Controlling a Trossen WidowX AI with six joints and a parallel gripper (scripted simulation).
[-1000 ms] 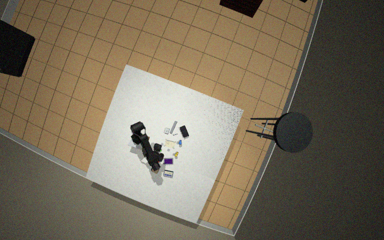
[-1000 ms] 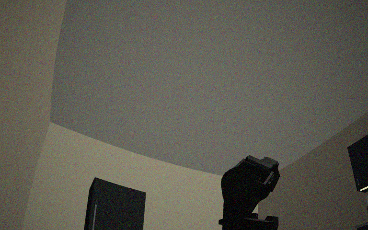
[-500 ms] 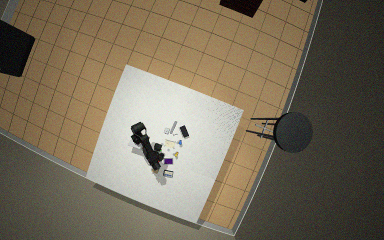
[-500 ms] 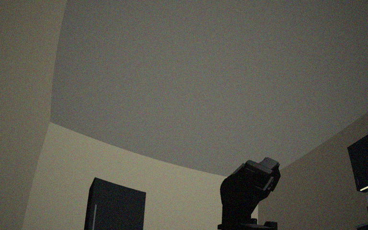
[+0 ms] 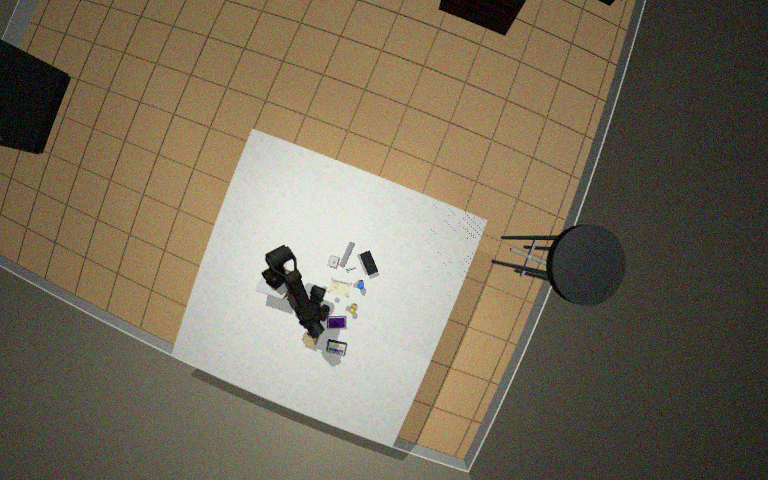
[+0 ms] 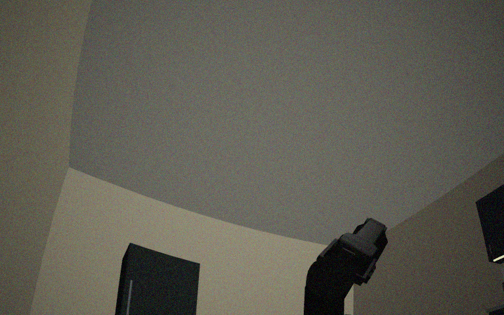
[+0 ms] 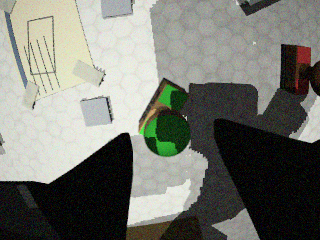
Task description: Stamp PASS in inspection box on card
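Right now my gripper tip is 4 cm above the PASS stamp. The rest, counted from my gripper tip: purple ink pad (13 cm ahead, 6 cm to the right, 6 cm below); then cream card (6 cm ahead, 10 cm to the left, 6 cm below); then red-knobbed stamp (3 cm ahead, 11 cm to the right, 4 cm below).
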